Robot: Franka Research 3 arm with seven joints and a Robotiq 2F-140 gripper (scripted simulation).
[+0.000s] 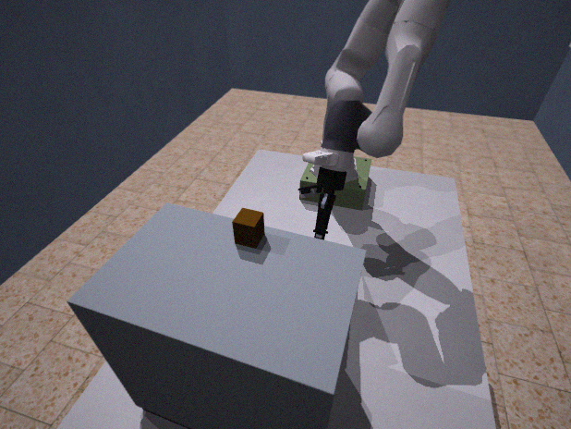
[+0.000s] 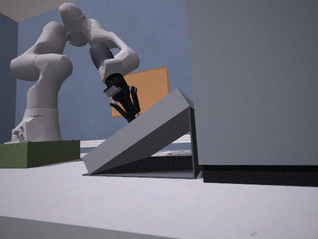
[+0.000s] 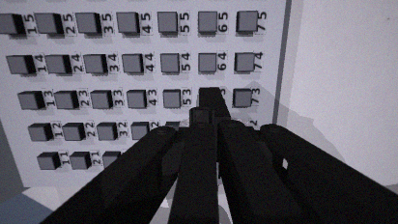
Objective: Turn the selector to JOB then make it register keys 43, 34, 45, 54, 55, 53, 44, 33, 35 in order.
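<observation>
Now: the key 64 60 mm below my hand, 30 mm to the right of it and 30 mm ahead of it. Also, from my hand: key 73: 70 mm below; then key 53: 60 mm ahead, 40 mm below; then key 62: 60 mm below, 40 mm to the left, 30 mm ahead.
</observation>
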